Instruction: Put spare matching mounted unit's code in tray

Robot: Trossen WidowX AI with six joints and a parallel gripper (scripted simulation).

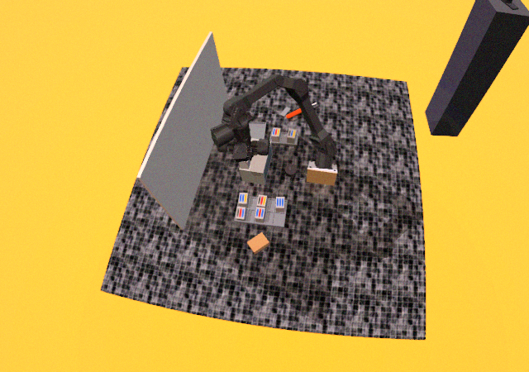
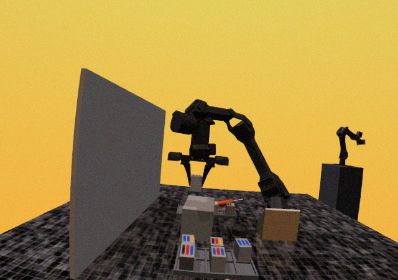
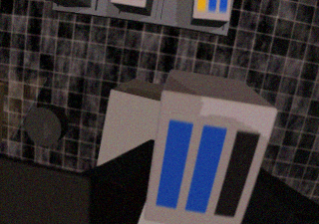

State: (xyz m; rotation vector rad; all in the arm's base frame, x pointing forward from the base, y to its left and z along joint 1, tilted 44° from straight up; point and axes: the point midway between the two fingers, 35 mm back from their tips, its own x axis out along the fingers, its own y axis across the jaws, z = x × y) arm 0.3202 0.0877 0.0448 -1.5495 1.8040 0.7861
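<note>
My gripper tip is 120 mm above the grey mounted unit, 60 mm to the left of it and 20 mm past it. Round my gripper tip: dark disc: 170 mm behind, 160 mm below, 50 mm to the right; tall grey panel: 210 mm ahead, 110 mm to the right, 50 mm above; grey spare block: 20 mm above, 10 mm to the left.
</note>
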